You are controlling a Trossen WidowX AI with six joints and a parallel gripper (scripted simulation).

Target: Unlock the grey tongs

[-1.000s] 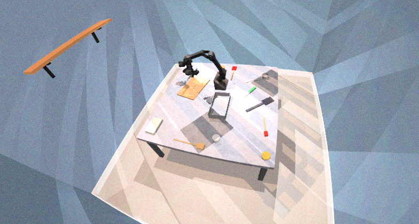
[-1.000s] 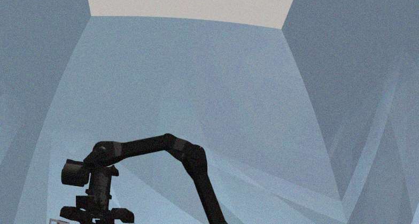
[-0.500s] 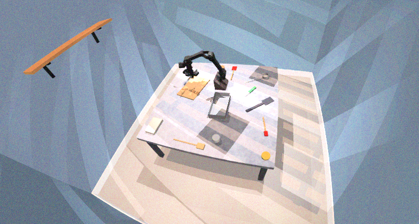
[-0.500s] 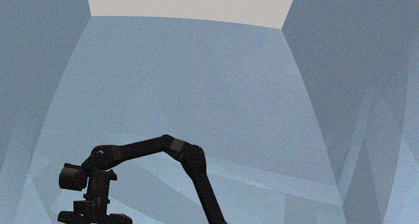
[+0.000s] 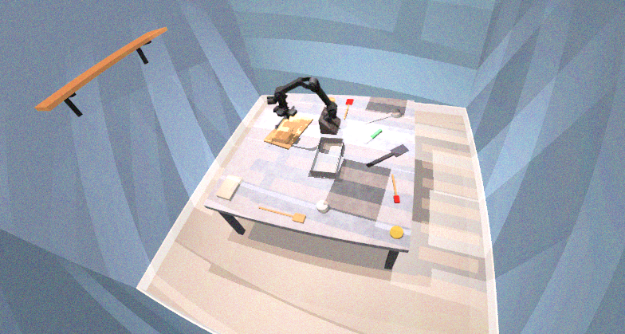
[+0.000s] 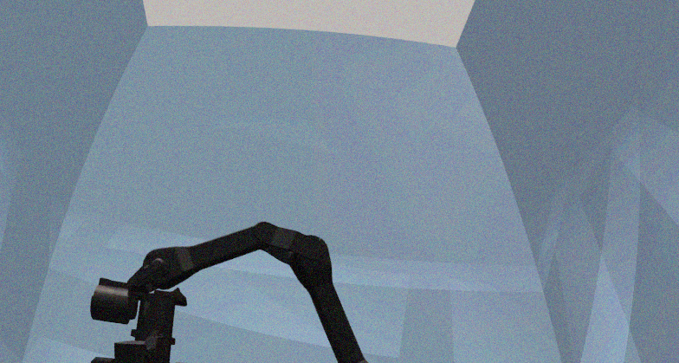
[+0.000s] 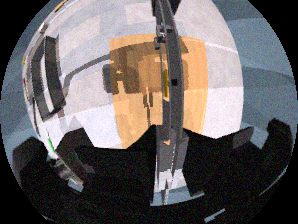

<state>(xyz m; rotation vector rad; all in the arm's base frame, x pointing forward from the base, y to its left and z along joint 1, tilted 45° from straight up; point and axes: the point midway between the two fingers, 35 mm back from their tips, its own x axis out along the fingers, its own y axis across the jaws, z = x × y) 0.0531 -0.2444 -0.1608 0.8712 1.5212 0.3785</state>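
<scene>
My gripper tip is 11 cm above the wooden board, 2 cm to the left of it and 1 cm past it. The rest, counted from my gripper tip: grey roasting tin: 35 cm to the left, 26 cm ahead, 9 cm below; then red spatula: 41 cm to the left, 32 cm behind, 11 cm below; then green-handled tool: 62 cm to the left, 11 cm below, 3 cm ahead.
</scene>
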